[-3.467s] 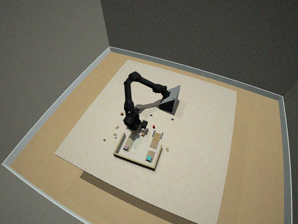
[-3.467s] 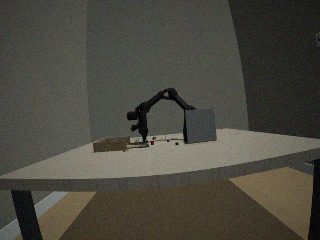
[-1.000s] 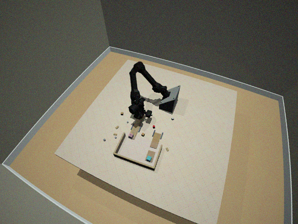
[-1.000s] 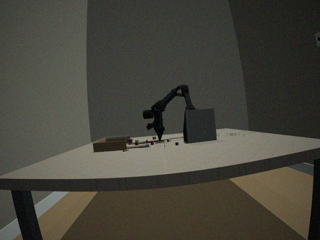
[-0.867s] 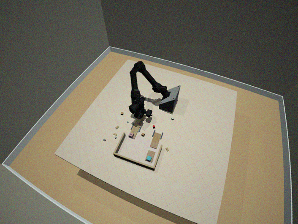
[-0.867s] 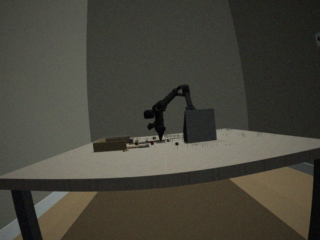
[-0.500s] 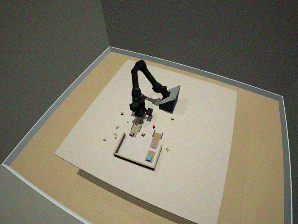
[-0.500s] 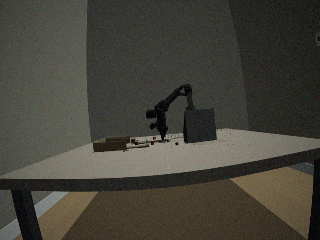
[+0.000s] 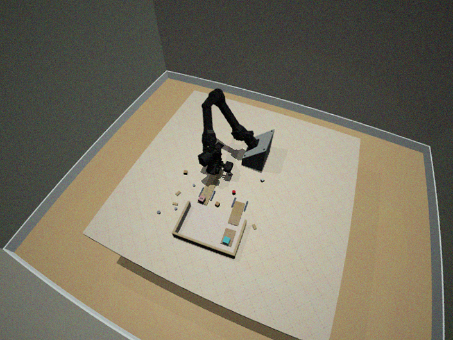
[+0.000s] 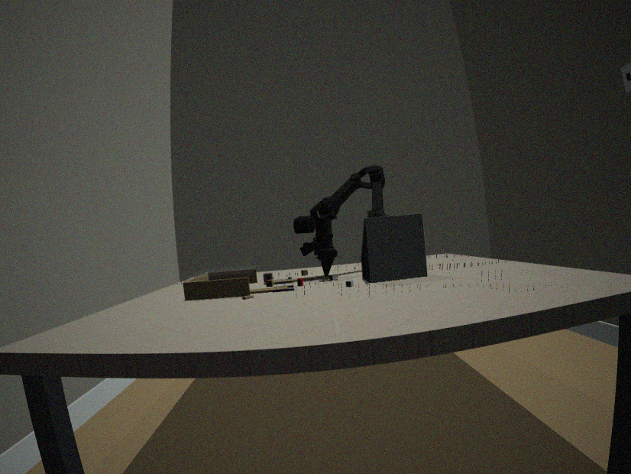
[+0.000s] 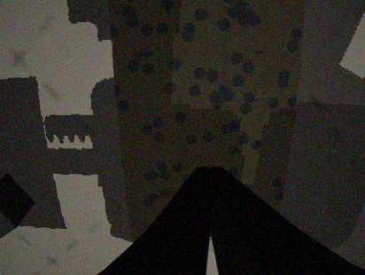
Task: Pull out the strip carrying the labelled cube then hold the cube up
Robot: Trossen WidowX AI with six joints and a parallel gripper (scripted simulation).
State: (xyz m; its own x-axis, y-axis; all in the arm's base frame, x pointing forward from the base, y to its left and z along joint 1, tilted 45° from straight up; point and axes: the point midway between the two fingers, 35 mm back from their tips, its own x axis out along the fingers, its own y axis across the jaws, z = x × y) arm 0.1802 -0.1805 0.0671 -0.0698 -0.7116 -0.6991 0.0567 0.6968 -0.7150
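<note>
My gripper tip is now 100 mm short of the strip. Round my gripper tip: red piece 140 mm to the left, 110 mm ahead, 10 mm above.
</note>
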